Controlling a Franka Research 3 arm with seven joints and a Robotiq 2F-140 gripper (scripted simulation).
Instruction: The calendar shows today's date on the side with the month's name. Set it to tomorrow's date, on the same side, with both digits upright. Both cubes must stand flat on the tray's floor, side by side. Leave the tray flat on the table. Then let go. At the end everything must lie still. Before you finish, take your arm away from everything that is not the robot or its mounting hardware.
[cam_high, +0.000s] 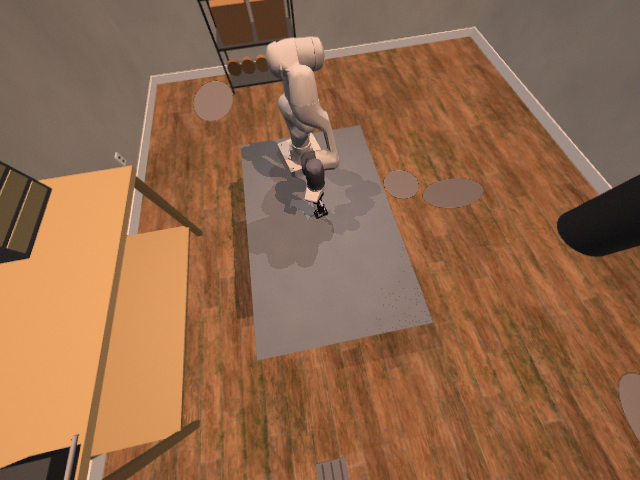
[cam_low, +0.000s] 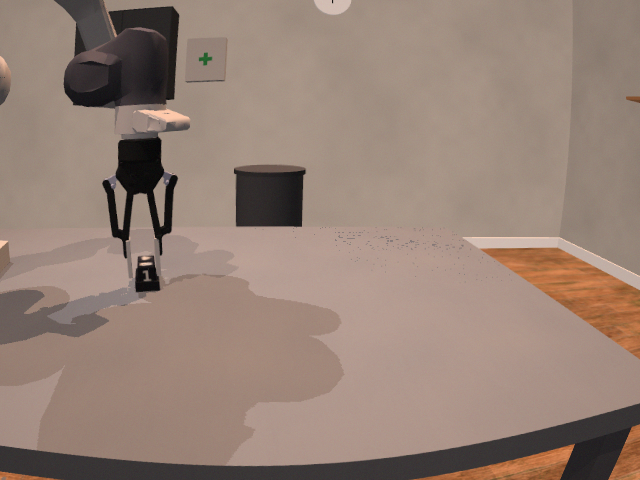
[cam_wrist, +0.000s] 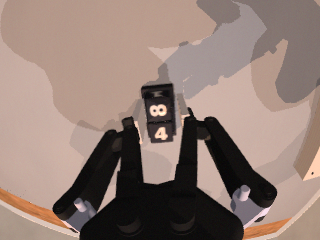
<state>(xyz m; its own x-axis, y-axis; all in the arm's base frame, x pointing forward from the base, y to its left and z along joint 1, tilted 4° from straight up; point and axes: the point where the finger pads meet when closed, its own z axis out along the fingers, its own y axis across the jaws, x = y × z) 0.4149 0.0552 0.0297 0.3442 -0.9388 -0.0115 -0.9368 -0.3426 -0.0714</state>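
Now: the tray 4 cm below my hand and 2 cm to the left of it.
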